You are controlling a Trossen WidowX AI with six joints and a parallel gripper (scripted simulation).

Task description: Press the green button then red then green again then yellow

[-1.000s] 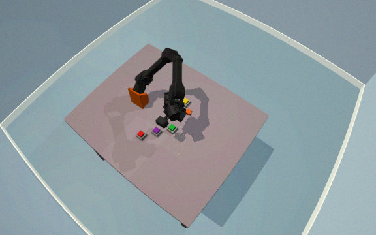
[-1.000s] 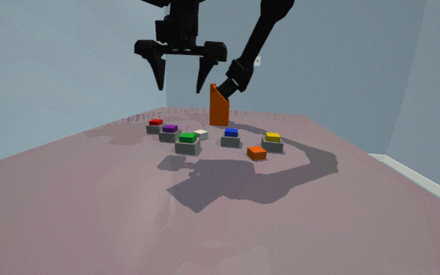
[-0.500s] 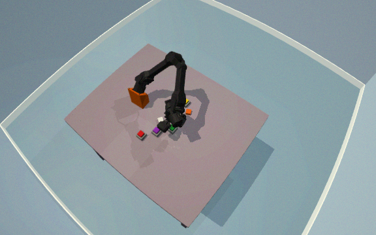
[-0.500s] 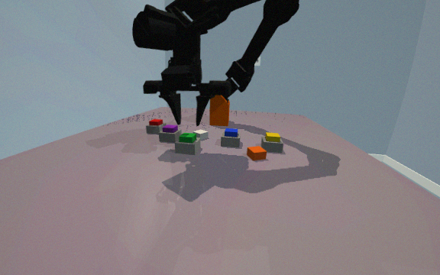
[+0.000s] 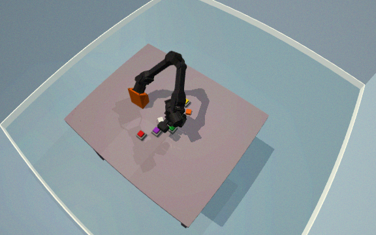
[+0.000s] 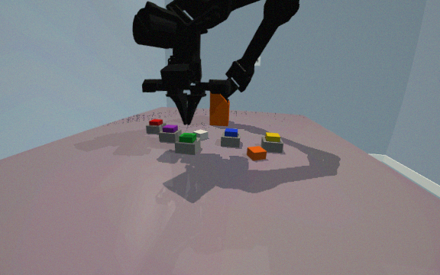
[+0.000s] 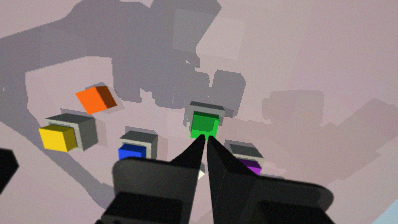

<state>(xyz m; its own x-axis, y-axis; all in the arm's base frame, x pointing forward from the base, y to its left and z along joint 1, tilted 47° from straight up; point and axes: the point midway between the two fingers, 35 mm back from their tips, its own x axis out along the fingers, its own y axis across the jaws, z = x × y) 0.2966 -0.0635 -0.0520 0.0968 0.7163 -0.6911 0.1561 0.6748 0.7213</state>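
My gripper tip is 3 cm above the green button. Also, from my gripper tip: white block 10 cm behind, 5 cm below, 2 cm to the left; then purple button 7 cm behind, 6 cm to the right, 3 cm below; then blue button 11 cm to the left, 5 cm behind, 3 cm below.
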